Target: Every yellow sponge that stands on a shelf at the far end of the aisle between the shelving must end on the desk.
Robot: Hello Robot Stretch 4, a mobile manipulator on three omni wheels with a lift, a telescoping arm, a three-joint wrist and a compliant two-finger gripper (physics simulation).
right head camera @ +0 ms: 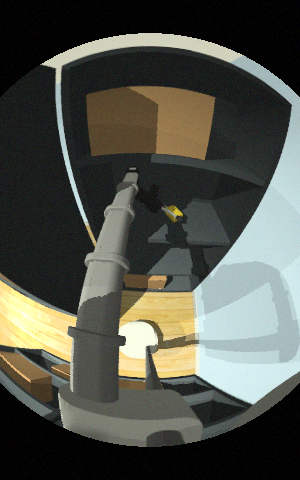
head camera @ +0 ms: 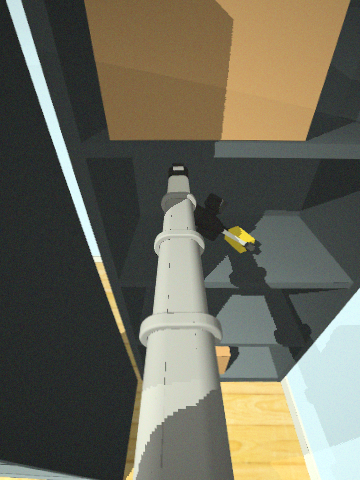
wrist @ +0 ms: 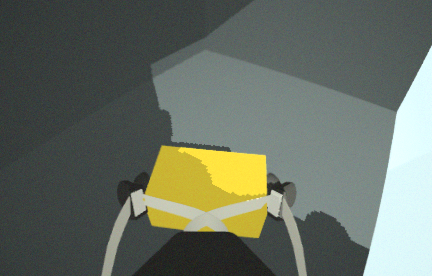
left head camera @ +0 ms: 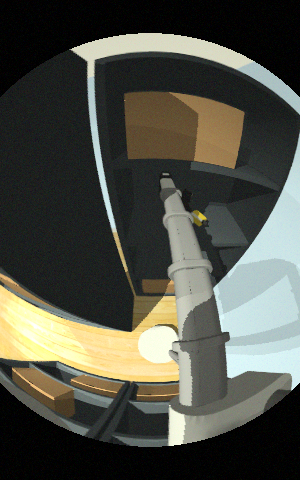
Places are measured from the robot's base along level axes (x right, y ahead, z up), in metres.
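Pixels of known places: gripper, fingertip midpoint: (right head camera: 174,213) (head camera: 239,239) (wrist: 207,188); robot's base at its link origin: (right head camera: 137,338) (left head camera: 158,343).
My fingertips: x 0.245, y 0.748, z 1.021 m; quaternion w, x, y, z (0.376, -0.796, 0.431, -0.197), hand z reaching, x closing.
Ahead of a thing's pixels: the offset from my fingertips to its top centre. Level surfaces: height alone.
A yellow sponge {dx -0.007, dy -0.006, dz +0.032 m} (head camera: 243,232) (left head camera: 196,220) (right head camera: 176,209) (wrist: 200,170) is between the fingers of my gripper (head camera: 245,240) (wrist: 207,188). Both fingertips press on its sides in the wrist view, and it looks level. The gripper is shut on it. It hangs over a grey shelf board {dz -0.058 m} (head camera: 305,252) (right head camera: 212,225) (wrist: 300,125) in the shelving at the far end and seems to be a little above the board; the sponge's underside is hidden. No other sponge shows. The desk does not show in these views.
A large cardboard box {dx -0.175, dy -0.001, dz +0.670 m} (head camera: 165,100) (left head camera: 160,125) (right head camera: 122,120) stands on the shelf above. A smaller box {dx -0.181, dy -0.001, dz -0.702 m} (head camera: 223,357) (right head camera: 157,281) is low in the unit. A dark shelving side (head camera: 45,250) rises at left, a pale wall (head camera: 340,370) at right. My extended arm (head camera: 180,290) reaches between them.
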